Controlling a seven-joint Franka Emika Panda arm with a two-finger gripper.
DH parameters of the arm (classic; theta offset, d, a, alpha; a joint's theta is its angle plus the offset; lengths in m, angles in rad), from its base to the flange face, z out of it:
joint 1: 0 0.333 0 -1.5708
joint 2: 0 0 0 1.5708
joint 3: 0 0.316 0.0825 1.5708
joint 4: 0 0 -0.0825 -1.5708
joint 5: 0 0.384 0 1.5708
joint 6: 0 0 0.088 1.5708
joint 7: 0 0.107 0 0
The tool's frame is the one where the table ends.
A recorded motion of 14 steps. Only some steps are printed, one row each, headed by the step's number.
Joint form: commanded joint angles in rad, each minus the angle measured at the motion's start. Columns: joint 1, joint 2, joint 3, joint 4, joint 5, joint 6, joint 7.
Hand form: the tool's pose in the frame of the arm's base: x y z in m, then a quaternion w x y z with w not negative. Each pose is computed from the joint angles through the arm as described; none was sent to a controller.
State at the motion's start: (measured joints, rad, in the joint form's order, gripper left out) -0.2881 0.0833 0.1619 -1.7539 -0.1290 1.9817 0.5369
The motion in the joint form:
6: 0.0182 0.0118 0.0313 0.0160 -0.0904 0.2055 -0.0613
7: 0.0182 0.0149 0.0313 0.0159 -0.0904 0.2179 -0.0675
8: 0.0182 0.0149 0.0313 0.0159 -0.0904 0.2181 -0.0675
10: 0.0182 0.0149 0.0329 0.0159 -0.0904 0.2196 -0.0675
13: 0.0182 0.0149 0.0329 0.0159 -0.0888 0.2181 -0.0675
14: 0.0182 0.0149 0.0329 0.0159 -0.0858 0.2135 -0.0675
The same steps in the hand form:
6: 0.6211 -0.0602 0.5518 0.05354 0.95419 -0.22421 0.19075
7: 0.6226 -0.0601 0.5513 0.05262 0.95429 -0.22041 0.19491
8: 0.6226 -0.0601 0.5513 0.05260 0.95427 -0.22039 0.19501
10: 0.6228 -0.0591 0.5515 0.05219 0.95433 -0.21955 0.19576
13: 0.6227 -0.0591 0.5513 0.05166 0.95443 -0.22000 0.19492
14: 0.6224 -0.0591 0.5508 0.05087 0.95474 -0.22097 0.19249

